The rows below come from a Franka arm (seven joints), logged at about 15 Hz.
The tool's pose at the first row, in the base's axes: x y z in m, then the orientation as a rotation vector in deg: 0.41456 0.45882 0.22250 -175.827 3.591 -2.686
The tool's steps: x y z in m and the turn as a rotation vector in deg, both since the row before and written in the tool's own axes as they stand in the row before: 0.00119 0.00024 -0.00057 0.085 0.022 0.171; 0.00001 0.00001 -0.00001 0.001 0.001 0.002; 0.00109 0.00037 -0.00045 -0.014 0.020 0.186; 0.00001 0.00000 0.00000 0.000 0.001 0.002; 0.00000 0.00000 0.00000 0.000 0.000 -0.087; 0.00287 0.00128 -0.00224 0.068 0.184 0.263; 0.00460 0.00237 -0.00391 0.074 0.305 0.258; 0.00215 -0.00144 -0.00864 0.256 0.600 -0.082; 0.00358 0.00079 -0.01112 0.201 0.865 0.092; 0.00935 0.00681 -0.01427 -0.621 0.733 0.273; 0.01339 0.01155 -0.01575 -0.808 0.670 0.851; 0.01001 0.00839 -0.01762 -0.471 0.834 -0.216; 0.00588 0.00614 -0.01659 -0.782 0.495 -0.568; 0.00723 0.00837 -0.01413 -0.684 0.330 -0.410
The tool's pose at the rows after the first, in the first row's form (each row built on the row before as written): 0.41572 0.45849 0.22309 -175.734 3.851 -2.712; 0.41573 0.45848 0.22310 -175.733 3.854 -2.713; 0.41679 0.45803 0.22355 -175.738 4.141 -2.733; 0.41680 0.45803 0.22355 -175.738 4.144 -2.734; 0.41680 0.45803 0.22355 -175.742 4.011 -2.739; 0.41954 0.45646 0.22577 -175.660 4.421 -3.008; 0.42387 0.45358 0.22964 -175.570 4.830 -3.462; 0.42573 0.45425 0.23844 -175.314 4.725 -4.391; 0.42868 0.45239 0.24962 -175.091 4.906 -5.711; 0.43667 0.44391 0.26382 -175.670 5.419 -6.810; 0.44807 0.43046 0.27963 -176.376 6.837 -7.785; 0.45580 0.42035 0.29750 -176.837 6.592 -9.075; 0.45947 0.41304 0.31425 -177.652 5.822 -9.859; 0.46453 0.40377 0.32876 -178.357 5.275 -10.387
